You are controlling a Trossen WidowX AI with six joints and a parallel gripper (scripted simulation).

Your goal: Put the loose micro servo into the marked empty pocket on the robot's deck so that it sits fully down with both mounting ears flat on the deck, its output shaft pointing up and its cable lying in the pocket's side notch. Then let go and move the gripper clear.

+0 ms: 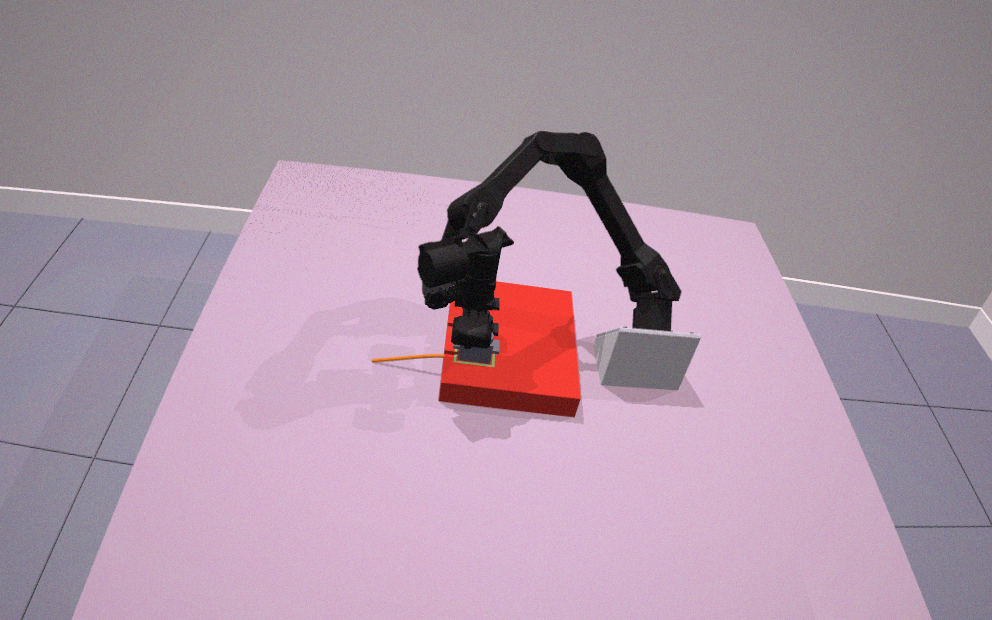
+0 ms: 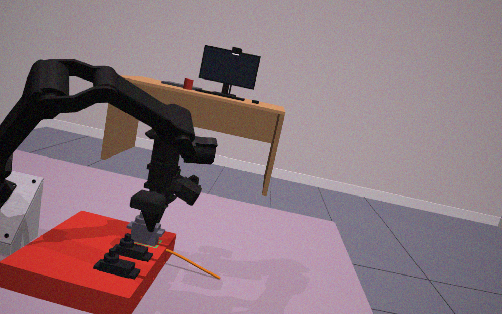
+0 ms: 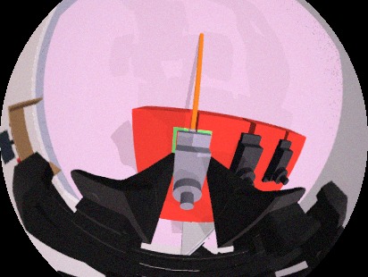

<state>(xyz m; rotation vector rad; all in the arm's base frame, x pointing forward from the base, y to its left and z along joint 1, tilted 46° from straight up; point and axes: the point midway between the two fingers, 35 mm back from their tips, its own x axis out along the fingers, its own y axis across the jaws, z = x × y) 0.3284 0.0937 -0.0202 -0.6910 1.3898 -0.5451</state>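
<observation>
Right now my gripper tip is 12 cm past the red deck, 8 cm to the left of it and 6 cm above it.
</observation>
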